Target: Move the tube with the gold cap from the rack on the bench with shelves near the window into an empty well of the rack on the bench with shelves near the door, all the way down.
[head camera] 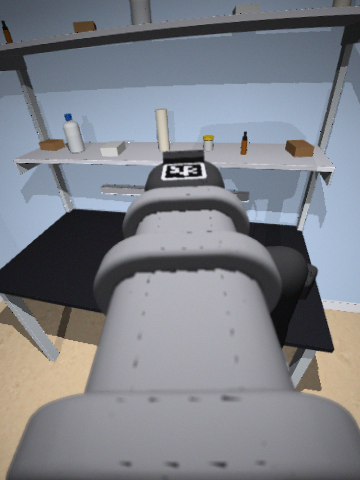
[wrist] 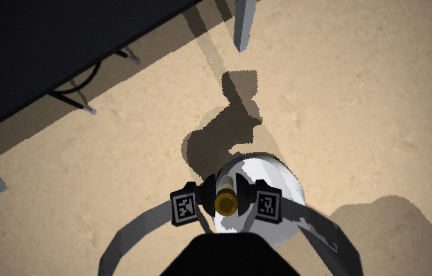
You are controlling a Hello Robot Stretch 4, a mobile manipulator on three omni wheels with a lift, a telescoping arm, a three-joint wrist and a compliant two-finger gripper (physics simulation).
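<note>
In the wrist view my gripper is shut on the tube with the gold cap. The cap faces the camera, and the pale tube body shows between the two dark fingertips. The gripper and tube hang over the floor, beside the bench, with part of the robot's white base below them. In the head view the arm covers the middle of the bench, and the fingers and the tube do not show there. Neither rack shows in either view.
The bench's shelf holds a white bottle, a cream cylinder, a yellow-capped jar, an amber bottle and small boxes. A bench leg stands at the top of the wrist view. Dark cables hang by the bench edge.
</note>
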